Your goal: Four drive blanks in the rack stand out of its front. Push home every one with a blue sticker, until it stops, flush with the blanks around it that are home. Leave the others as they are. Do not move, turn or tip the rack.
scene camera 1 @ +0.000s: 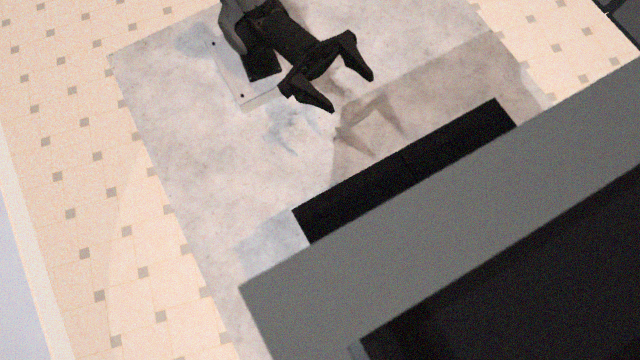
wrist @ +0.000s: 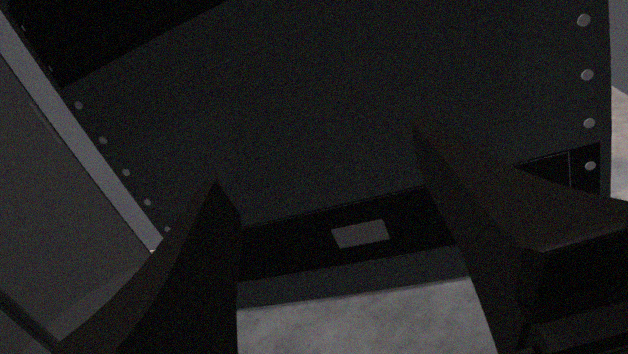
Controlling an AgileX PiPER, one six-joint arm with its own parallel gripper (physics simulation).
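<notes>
The rack's long grey top edge [scene camera 1: 425,210] crosses the lower right of the scene view. A long black part [scene camera 1: 350,195], divided by a thin seam, stands out along its near side; I cannot tell separate drive blanks there. My gripper [scene camera 1: 352,95] [wrist: 317,171] is open and empty, fingers wide, pointing toward the rack and apart from the black part in the scene view. In the wrist view a large dark panel [wrist: 325,100] with round studs lies beyond the fingers. Between them is a black strip [wrist: 285,255] with a small greyish rectangle [wrist: 360,233]. No blue sticker can be made out in the dim light.
The arm's pale base plate [scene camera 1: 227,75] is on the mottled grey mat [scene camera 1: 200,150], with tiled floor [scene camera 1: 75,200] around it. A dark recess [scene camera 1: 525,280] lies beyond the grey edge. A grey panel [wrist: 60,200] with a lighter edge strip [wrist: 95,155] stands at the wrist view's left.
</notes>
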